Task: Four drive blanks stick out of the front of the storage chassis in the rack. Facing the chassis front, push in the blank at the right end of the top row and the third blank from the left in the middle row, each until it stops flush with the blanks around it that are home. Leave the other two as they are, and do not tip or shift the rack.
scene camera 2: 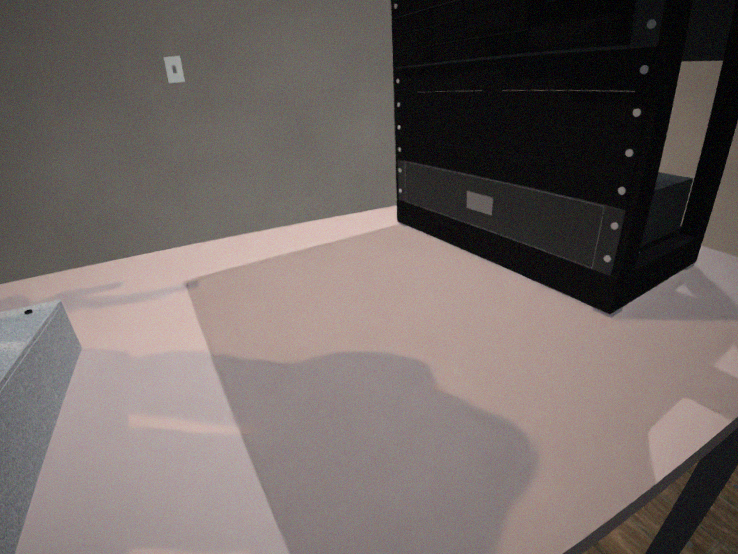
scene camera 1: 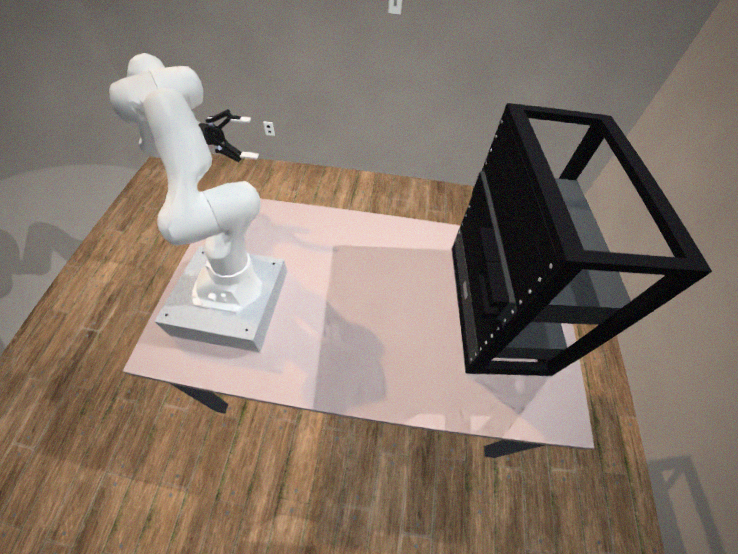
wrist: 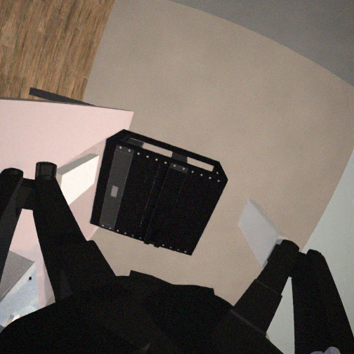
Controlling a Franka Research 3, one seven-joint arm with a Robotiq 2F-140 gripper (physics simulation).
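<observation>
The black rack (scene camera 1: pixel 545 184) (scene camera 2: pixel 506 255) (wrist: pixel 102 185) stands upright on the table. In scene camera 1, dark raised shapes (scene camera 1: pixel 493 280) stand out from its front beside a long grey strip. The front is too dark to tell single drive blanks, their rows or how far each sticks out. In the wrist view the front shows small and turned on its side, its blanks unreadable. My gripper (scene camera 1: pixel 247 137) (wrist: pixel 171 191) is open and empty, high above the robot's end of the table, well apart from the rack, with its fingers pointing towards the rack's side of the scene.
The table (scene camera 1: pixel 381 381) (scene camera 2: pixel 357 310) (wrist: pixel 50 122) carries the arm's grey base block (scene camera 1: pixel 208 330) (scene camera 2: pixel 41 405) at the other end from the rack. A grey lower panel (scene camera 2: pixel 536 223) (wrist: pixel 120 170) with a pale label is on the rack front. A wall is behind the table.
</observation>
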